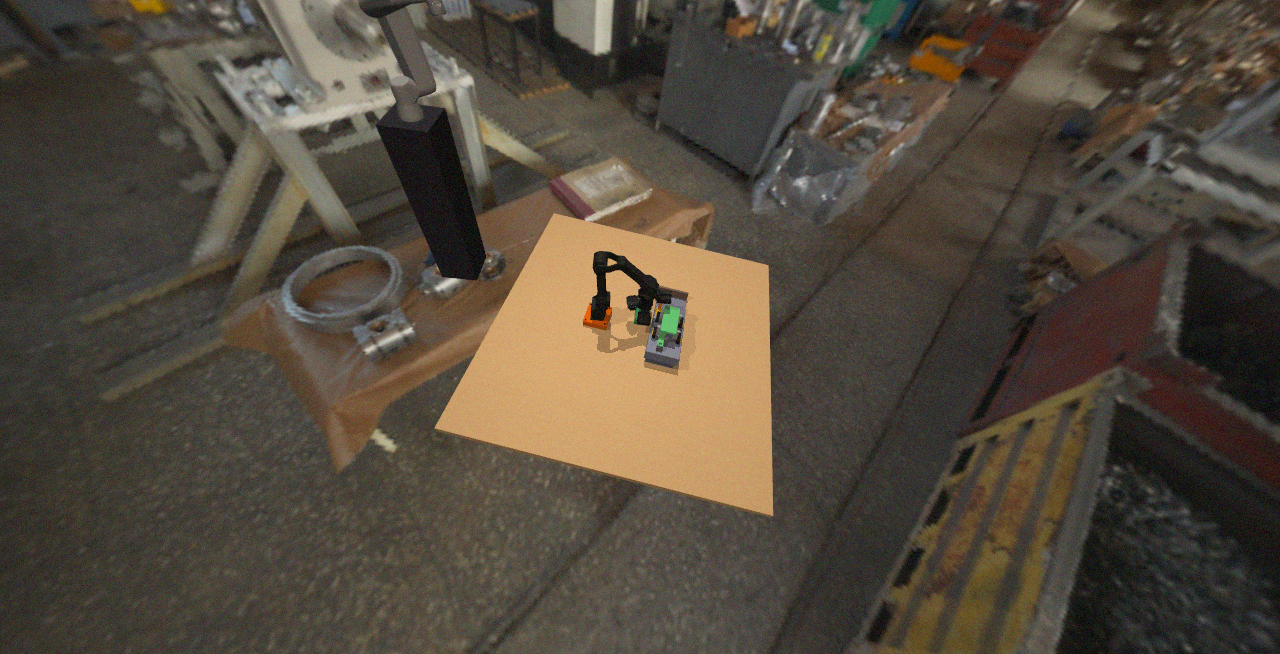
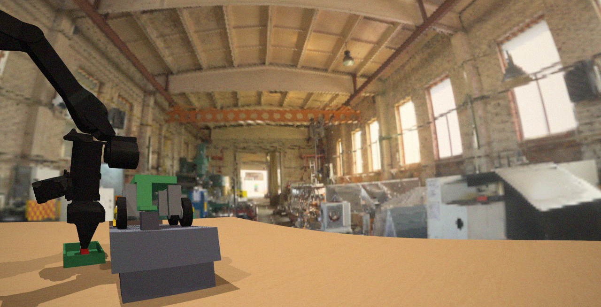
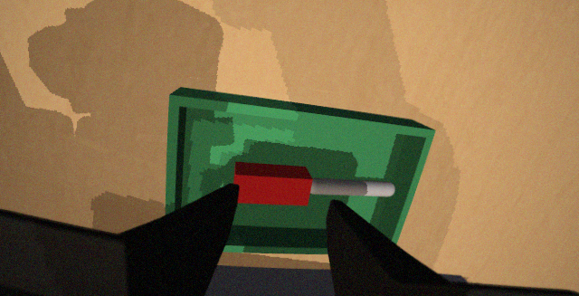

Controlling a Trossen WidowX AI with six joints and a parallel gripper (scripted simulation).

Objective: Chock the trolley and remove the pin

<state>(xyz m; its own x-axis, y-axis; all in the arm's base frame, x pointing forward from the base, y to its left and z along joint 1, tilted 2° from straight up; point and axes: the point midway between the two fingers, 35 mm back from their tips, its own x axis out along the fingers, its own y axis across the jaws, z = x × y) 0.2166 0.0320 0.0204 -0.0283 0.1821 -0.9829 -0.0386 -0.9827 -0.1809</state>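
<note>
Now: the stop pin 20 mm to the left of my gripper tip and 20 mm below it. From my gripper tip the other things lie so: ramp: 110 mm to the right, 110 mm ahead, 20 mm above; then yellow chock: 70 mm ahead, 60 mm above, 10 mm to the right; then green tray: 40 mm below, 10 mm to the left.
</note>
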